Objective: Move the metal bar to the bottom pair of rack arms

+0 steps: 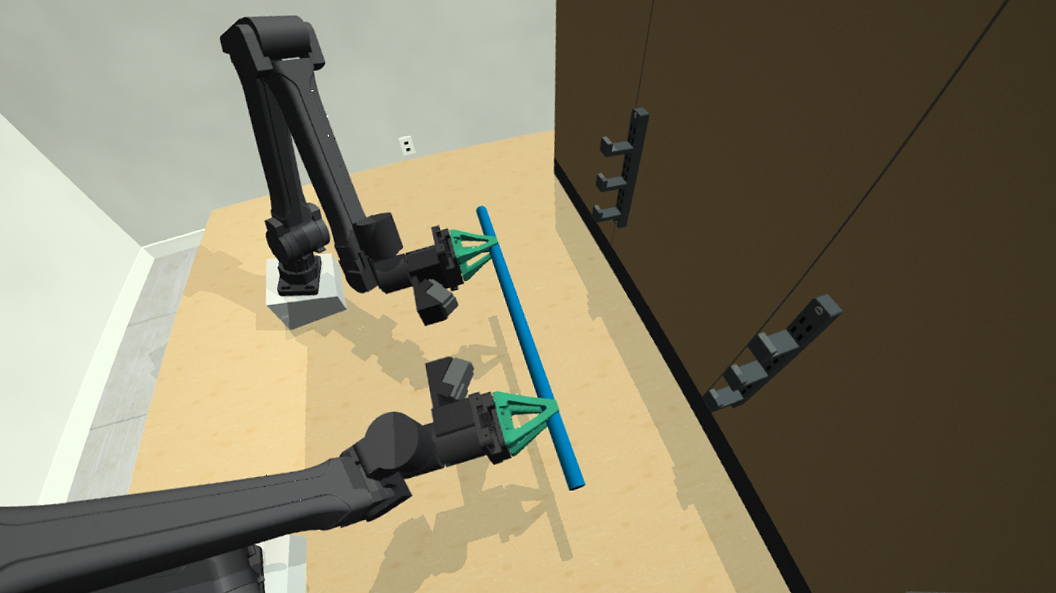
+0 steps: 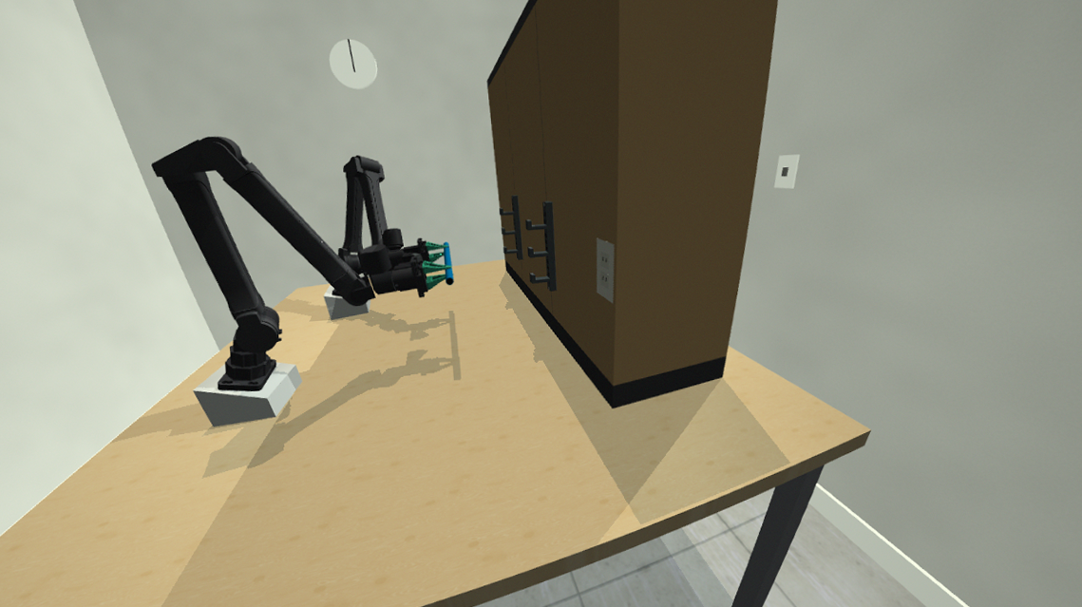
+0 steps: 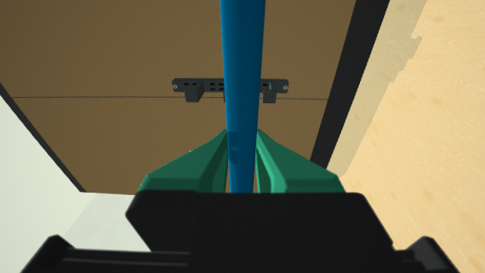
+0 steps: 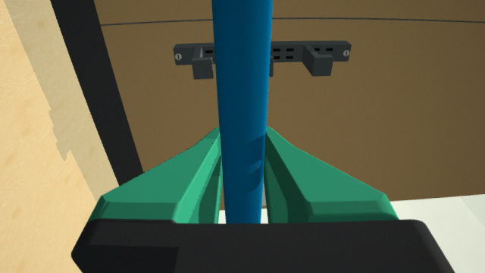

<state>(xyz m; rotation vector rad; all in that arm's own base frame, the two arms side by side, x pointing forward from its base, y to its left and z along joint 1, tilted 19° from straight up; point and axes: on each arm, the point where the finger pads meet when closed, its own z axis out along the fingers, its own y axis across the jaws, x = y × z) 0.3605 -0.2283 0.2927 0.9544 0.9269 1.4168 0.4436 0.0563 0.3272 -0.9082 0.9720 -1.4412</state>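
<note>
Now: the blue metal bar 150 mm to the right of my left hand and 20 mm ahead of it. The rest, counted from my left hand: black plinth: 300 mm ahead, 220 mm below, 60 mm to the right; then tall brown cabinet: 450 mm ahead, 200 mm above, 40 mm to the right.
The blue metal bar lies 15 cm to the left of my right hand and 2 cm behind it. Round my right hand: black plinth 26 cm ahead, 23 cm to the left, 22 cm below; then tall brown cabinet 41 cm ahead, 26 cm to the left, 20 cm above.
</note>
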